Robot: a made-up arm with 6 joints.
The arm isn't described. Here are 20 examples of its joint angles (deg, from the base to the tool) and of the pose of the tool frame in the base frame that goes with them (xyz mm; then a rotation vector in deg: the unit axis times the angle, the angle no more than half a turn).
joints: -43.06 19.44 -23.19 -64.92 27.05 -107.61
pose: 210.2 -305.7 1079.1 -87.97 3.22 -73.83
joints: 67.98 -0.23 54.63 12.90 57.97 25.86
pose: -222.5 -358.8 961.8 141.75 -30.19 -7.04
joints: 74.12 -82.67 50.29 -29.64 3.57 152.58
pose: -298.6 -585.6 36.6 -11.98 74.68 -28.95
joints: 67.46 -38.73 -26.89 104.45 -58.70 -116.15
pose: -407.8 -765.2 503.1 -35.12 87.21 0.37
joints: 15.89 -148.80 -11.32 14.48 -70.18 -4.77
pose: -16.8 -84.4 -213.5 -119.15 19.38 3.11
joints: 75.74 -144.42 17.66 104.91 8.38 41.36
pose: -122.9 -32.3 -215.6 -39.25 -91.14 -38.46
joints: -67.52 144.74 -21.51 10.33 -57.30 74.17
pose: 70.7 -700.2 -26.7 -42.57 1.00 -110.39
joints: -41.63 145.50 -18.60 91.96 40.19 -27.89
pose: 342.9 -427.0 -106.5 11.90 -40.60 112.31
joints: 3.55 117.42 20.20 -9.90 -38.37 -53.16
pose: 638.7 -48.2 363.4 -102.50 -4.89 -82.81
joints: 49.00 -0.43 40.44 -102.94 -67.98 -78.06
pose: -346.4 -403.2 1009.8 22.75 -122.70 -110.82
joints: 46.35 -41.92 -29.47 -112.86 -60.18 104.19
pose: -420.5 -666.5 595.7 21.00 59.82 -95.47
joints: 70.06 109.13 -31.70 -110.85 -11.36 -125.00
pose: 380.0 522.0 694.3 -52.50 -69.33 19.16
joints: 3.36 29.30 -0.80 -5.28 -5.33 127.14
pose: 116.1 -150.1 1067.1 112.59 -120.04 35.76
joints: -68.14 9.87 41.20 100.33 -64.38 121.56
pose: 456.7 -108.4 1007.0 104.22 94.73 31.27
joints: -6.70 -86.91 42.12 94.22 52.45 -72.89
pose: -583.7 73.0 444.3 136.94 -42.68 26.45
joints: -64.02 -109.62 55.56 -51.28 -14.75 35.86
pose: -340.5 355.1 108.4 40.18 139.32 -14.86
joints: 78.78 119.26 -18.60 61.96 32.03 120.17
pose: 109.4 480.4 599.3 112.29 -46.59 -65.66
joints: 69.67 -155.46 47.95 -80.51 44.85 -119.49
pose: 48.5 60.9 -294.4 93.54 16.04 -77.76
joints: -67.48 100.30 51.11 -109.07 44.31 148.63
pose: 378.1 -856.9 206.3 89.16 -4.70 -112.02
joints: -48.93 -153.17 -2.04 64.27 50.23 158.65
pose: -195.9 -78.3 -157.1 -44.89 -72.60 -83.50
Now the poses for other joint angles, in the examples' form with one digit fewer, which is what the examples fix.
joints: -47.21 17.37 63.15 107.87 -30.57 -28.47
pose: 475 -148 936 -49.8 34.6 73.6
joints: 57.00 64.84 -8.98 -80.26 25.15 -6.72
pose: 283 189 1040 14.6 -16.4 50.7
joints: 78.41 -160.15 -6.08 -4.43 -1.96 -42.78
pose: 111 122 -112 -124.3 13.9 -15.3
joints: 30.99 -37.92 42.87 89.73 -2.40 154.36
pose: -562 -225 763 2.7 70.5 27.5
